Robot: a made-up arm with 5 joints.
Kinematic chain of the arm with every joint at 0, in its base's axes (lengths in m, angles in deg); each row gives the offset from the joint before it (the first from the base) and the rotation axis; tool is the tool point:
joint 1: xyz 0 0 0.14 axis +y
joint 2: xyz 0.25 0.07 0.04 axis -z
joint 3: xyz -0.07 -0.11 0 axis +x
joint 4: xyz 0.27 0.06 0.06 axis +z
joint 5: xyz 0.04 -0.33 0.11 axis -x
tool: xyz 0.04 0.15 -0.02
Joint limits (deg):
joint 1: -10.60..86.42
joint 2: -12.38..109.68
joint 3: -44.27..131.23
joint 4: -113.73..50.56
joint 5: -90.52..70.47
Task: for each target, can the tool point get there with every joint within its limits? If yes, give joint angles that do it. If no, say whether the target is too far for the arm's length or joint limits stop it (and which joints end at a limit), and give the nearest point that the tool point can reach.
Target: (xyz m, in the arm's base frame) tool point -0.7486 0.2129 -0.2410
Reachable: no: joint limits stop it (at a limit: joint 1, joint 2, joint 3, joint 5) | nearest point -0.3375 -0.0699 -0.3325 | short by 0.507 m
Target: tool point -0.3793 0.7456 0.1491
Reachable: no: joint limits stop it (at a limit: joint 1, joint 2, joint 4, joint 5) | nearest point -0.1415 0.3315 0.1732 | short by 0.478 m
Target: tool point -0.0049 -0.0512 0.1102
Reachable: yes | joints 69.03 65.19 107.53 -93.37 -1.55
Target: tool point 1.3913 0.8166 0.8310
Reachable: no: too far | nearest point 0.7042 0.2330 0.4898 | short by 0.964 m
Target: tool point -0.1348 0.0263 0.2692
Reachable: yes | joints 52.07 97.05 72.61 -44.65 -55.15
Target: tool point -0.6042 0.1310 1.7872
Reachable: no: too far | nearest point -0.0886 -0.0281 0.5718 | short by 1.330 m
